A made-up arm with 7 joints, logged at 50 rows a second.
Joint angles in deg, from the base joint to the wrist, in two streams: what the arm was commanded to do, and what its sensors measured. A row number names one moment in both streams.
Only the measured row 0 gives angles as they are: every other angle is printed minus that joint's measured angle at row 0.
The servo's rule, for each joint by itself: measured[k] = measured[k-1] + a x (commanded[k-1-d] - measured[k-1]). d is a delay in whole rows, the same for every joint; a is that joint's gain. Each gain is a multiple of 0.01, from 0.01 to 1. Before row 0 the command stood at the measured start. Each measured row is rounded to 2 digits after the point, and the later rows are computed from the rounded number. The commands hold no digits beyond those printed.
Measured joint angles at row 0: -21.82 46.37 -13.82 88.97 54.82 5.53 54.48
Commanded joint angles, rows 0 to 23: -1.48 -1.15 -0.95 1.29 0.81 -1.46 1.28; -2.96 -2.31 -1.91 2.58 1.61 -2.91 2.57; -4.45 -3.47 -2.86 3.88 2.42 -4.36 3.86; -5.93 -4.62 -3.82 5.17 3.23 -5.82 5.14; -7.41 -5.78 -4.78 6.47 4.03 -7.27 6.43; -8.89 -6.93 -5.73 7.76 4.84 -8.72 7.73; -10.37 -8.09 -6.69 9.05 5.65 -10.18 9.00; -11.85 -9.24 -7.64 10.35 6.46 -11.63 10.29; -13.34 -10.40 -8.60 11.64 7.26 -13.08 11.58; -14.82 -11.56 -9.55 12.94 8.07 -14.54 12.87; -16.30 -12.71 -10.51 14.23 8.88 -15.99 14.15; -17.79 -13.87 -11.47 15.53 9.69 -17.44 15.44; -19.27 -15.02 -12.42 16.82 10.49 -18.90 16.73; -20.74 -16.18 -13.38 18.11 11.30 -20.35 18.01; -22.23 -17.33 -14.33 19.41 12.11 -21.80 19.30; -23.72 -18.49 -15.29 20.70 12.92 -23.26 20.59; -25.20 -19.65 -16.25 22.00 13.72 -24.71 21.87; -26.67 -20.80 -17.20 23.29 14.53 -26.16 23.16; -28.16 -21.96 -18.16 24.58 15.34 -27.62 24.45; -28.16 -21.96 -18.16 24.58 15.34 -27.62 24.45; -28.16 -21.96 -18.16 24.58 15.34 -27.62 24.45; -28.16 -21.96 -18.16 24.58 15.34 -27.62 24.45; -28.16 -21.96 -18.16 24.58 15.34 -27.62 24.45; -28.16 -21.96 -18.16 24.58 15.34 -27.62 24.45
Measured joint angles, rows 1 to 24: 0.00 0.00 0.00 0.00 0.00 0.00 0.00; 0.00 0.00 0.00 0.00 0.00 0.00 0.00; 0.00 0.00 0.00 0.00 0.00 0.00 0.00; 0.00 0.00 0.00 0.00 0.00 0.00 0.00; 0.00 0.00 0.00 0.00 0.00 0.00 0.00; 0.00 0.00 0.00 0.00 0.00 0.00 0.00; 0.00 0.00 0.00 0.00 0.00 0.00 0.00; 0.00 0.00 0.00 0.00 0.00 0.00 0.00; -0.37 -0.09 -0.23 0.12 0.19 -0.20 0.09; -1.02 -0.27 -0.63 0.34 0.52 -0.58 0.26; -1.88 -0.53 -1.17 0.66 0.96 -1.11 0.51; -2.89 -0.86 -1.81 1.07 1.48 -1.77 0.83; -4.02 -1.25 -2.52 1.56 2.07 -2.54 1.22; -5.24 -1.70 -3.29 2.12 2.71 -3.41 1.68; -6.52 -2.21 -4.11 2.74 3.39 -4.36 2.19; -7.85 -2.77 -4.96 3.42 4.10 -5.38 2.76; -9.22 -3.38 -5.83 4.16 4.83 -6.46 3.38; -10.62 -4.03 -6.72 4.95 5.58 -7.59 4.04; -12.04 -4.72 -7.63 5.79 6.34 -8.77 4.75; -13.48 -5.45 -8.55 6.67 7.11 -9.98 5.50; -14.93 -6.22 -9.48 7.58 7.89 -11.23 6.29; -16.38 -7.02 -10.42 8.53 8.67 -12.51 7.11; -17.84 -7.84 -11.36 9.51 9.46 -13.81 7.96; -19.31 -8.69 -12.30 10.52 10.26 -15.13 8.84
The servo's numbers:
d 8
a 0.25 0.08 0.24 0.09 0.23 0.14 0.07

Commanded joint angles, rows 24 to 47: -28.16 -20.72 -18.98 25.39 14.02 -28.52 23.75; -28.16 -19.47 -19.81 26.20 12.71 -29.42 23.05; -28.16 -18.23 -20.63 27.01 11.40 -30.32 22.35; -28.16 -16.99 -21.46 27.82 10.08 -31.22 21.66; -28.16 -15.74 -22.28 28.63 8.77 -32.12 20.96; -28.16 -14.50 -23.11 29.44 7.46 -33.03 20.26; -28.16 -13.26 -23.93 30.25 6.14 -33.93 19.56; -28.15 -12.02 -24.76 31.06 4.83 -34.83 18.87; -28.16 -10.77 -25.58 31.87 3.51 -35.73 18.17; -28.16 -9.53 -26.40 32.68 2.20 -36.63 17.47; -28.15 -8.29 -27.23 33.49 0.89 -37.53 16.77; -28.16 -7.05 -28.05 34.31 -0.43 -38.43 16.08; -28.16 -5.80 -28.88 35.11 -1.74 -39.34 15.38; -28.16 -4.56 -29.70 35.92 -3.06 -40.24 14.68; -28.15 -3.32 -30.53 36.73 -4.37 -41.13 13.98; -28.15 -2.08 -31.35 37.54 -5.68 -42.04 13.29; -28.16 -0.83 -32.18 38.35 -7.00 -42.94 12.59; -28.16 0.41 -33.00 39.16 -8.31 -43.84 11.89; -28.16 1.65 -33.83 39.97 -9.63 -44.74 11.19; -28.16 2.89 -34.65 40.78 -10.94 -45.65 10.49; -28.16 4.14 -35.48 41.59 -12.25 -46.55 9.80; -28.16 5.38 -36.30 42.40 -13.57 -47.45 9.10; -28.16 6.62 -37.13 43.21 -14.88 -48.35 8.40; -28.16 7.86 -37.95 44.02 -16.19 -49.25 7.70
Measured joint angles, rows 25 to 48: -20.78 -9.57 -13.25 11.55 11.06 -16.47 9.75; -22.25 -10.47 -14.20 12.61 11.86 -17.83 10.69; -23.73 -11.39 -15.15 13.69 12.66 -19.20 11.65; -24.84 -12.24 -15.87 14.67 13.28 -20.38 12.55; -25.67 -13.02 -16.42 15.56 13.75 -21.39 13.38; -26.29 -13.74 -16.84 16.37 14.12 -22.26 14.15; -26.76 -14.40 -17.16 17.11 14.40 -23.01 14.87; -27.11 -15.00 -17.40 17.78 14.62 -23.66 15.54; -27.37 -15.46 -17.78 18.46 14.48 -24.34 16.11; -27.57 -15.78 -18.27 19.16 14.07 -25.05 16.60; -27.72 -15.98 -18.84 19.87 13.46 -25.79 17.00; -27.83 -16.06 -19.47 20.59 12.68 -26.55 17.33; -27.91 -16.03 -20.14 21.31 11.78 -27.33 17.58; -27.97 -15.91 -20.85 22.04 10.79 -28.13 17.77; -28.02 -15.70 -21.59 22.78 9.72 -28.94 17.90; -28.05 -15.41 -22.35 23.53 8.60 -29.76 17.97; -28.08 -15.04 -23.13 24.28 7.43 -30.60 17.98; -28.10 -14.60 -23.91 25.04 6.23 -31.44 17.94; -28.11 -14.10 -24.71 25.80 5.00 -32.29 17.86; -28.12 -13.54 -25.51 26.57 3.75 -33.15 17.74; -28.13 -12.92 -26.32 27.34 2.49 -34.02 17.57; -28.14 -12.25 -27.13 28.11 1.21 -34.89 17.37; -28.14 -11.54 -27.95 28.89 -0.07 -35.76 17.13; -28.14 -10.78 -28.77 29.67 -1.36 -36.64 16.86
